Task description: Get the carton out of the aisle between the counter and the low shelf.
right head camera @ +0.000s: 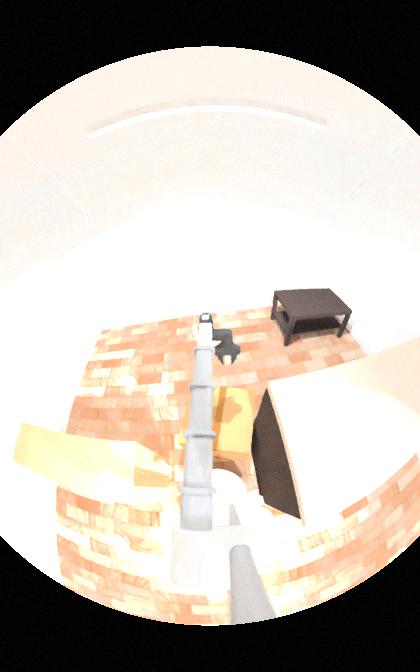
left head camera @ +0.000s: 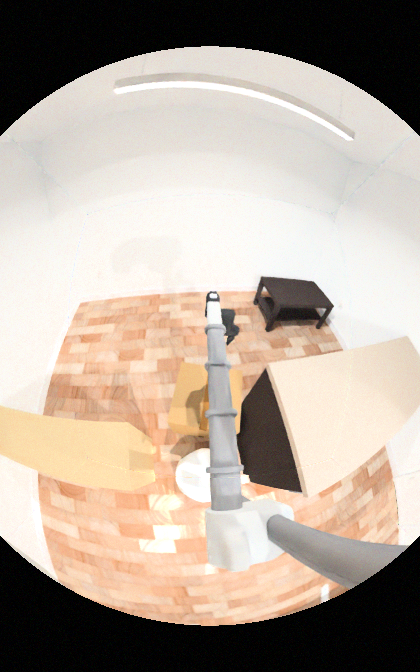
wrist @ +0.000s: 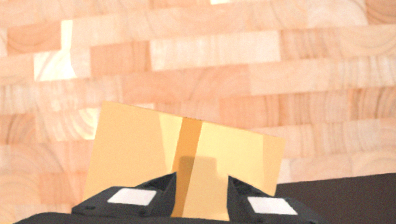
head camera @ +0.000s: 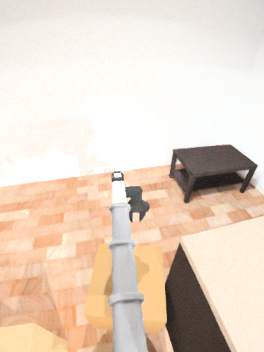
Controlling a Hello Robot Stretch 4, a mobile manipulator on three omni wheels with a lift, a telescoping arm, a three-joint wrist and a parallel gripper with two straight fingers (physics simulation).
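Places are measured from the robot's base along level axes (x back, y right, z up), in metres.
Where they show: gripper, fingertip midpoint: (wrist: 201,189) (head camera: 135,221).
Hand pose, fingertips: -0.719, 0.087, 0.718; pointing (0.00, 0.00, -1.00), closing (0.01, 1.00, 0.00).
After its pixels a point has its place, as x, y, z.
The carton (head camera: 153,280) {-0.509, 0.179, 0.379} (left head camera: 180,407) (right head camera: 237,430) (wrist: 135,145) {-0.702, -0.078, 0.379} is a yellow-tan box with a darker tape strip. It sits on the floor close beside the counter's dark side, partly hidden by the arm in the head views; whether it touches the counter I cannot tell. The counter (head camera: 230,265) {-0.339, 0.400, 0.883} (left head camera: 345,385) (right head camera: 330,425) has a pale top. The low shelf (head camera: 30,340) {-0.221, -0.418, 0.583} (left head camera: 75,445) (right head camera: 85,465), long and yellow, is on the left. My gripper (head camera: 136,218) {-0.719, 0.087, 0.718} (left head camera: 230,342) (right head camera: 227,361) (wrist: 201,189) {-0.719, 0.087, 0.718} is open with nothing between its fingers. In the wrist view the carton's top shows below the fingers.
A dark low table (head camera: 215,157) {-1.796, 1.218, 0.423} (left head camera: 295,292) (right head camera: 312,301) stands at the far right by the wall. My white base (left head camera: 190,475) (right head camera: 230,487) is just behind the carton, between the low shelf and the counter. The counter's dark side (wrist: 345,197) {-0.529, 0.577, 0.180} shows at the wrist view's lower right.
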